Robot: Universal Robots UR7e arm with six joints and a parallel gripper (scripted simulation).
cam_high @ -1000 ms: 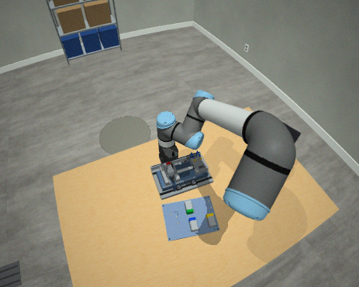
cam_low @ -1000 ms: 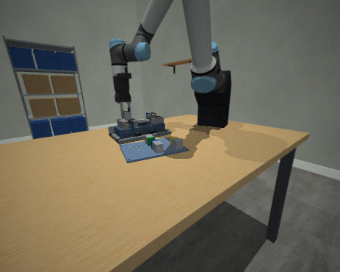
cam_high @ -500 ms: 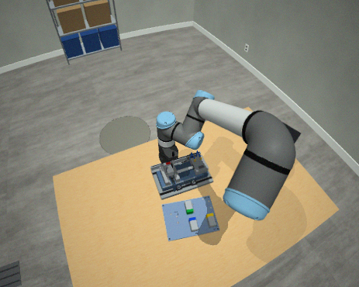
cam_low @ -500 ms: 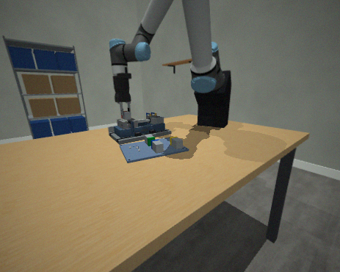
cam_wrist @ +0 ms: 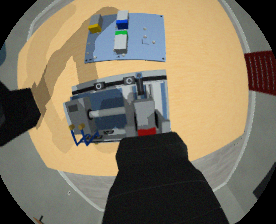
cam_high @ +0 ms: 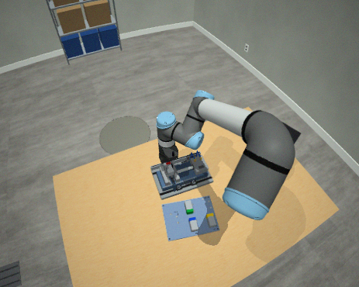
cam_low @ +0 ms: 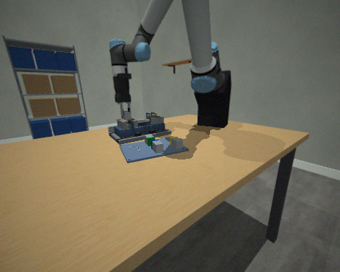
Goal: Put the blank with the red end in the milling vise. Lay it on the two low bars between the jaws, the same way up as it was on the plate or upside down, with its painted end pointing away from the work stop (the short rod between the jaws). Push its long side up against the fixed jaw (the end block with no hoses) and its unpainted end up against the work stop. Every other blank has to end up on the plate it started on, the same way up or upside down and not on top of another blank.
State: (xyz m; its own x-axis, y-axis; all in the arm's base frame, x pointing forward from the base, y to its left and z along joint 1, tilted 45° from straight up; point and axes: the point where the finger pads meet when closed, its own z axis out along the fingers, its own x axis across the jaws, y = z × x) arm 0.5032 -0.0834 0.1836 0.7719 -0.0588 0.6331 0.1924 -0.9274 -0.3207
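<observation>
My hand is 20 mm above the red-ended blank. Round my hand: green-ended blank 80 mm behind, 180 mm to the left, 110 mm below; milling vise 70 mm behind, 10 mm to the right, 100 mm below; plate 80 mm behind, 220 mm to the left, 130 mm below.
</observation>
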